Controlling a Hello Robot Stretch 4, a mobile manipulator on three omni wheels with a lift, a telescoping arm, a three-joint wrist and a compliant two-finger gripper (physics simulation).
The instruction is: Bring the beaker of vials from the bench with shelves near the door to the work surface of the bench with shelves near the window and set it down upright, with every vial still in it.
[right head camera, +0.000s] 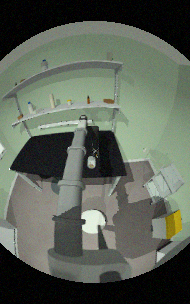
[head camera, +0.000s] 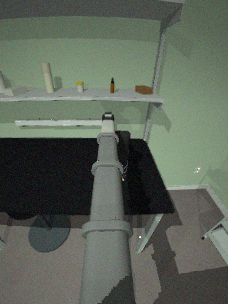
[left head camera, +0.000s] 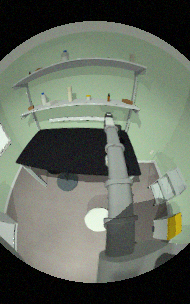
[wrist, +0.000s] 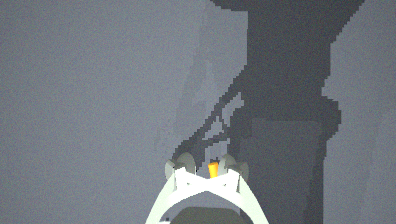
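A clear beaker (right head camera: 91, 162) stands upright near the front right of the black bench top (head camera: 45, 170) (right head camera: 40, 150); its contents are too small to make out. An orange vial (wrist: 213, 170) (head camera: 123, 178) lies outside the beaker, behind it on the bench top. My gripper (wrist: 205, 166) (right head camera: 95, 151) points down low over the bench. Its fingers are partly closed with a gap between them. The vial shows in that gap, nearer the right fingertip, with space on its left. The arm hides much of the gripper in the head view.
A shelf (head camera: 100, 95) above the bench holds bottles, a tall cylinder and a brown block (head camera: 144, 89). A white round stool (left head camera: 97, 219) stands in front. A cart (right head camera: 167, 184) and a yellow-fronted box (right head camera: 173, 224) stand at the right.
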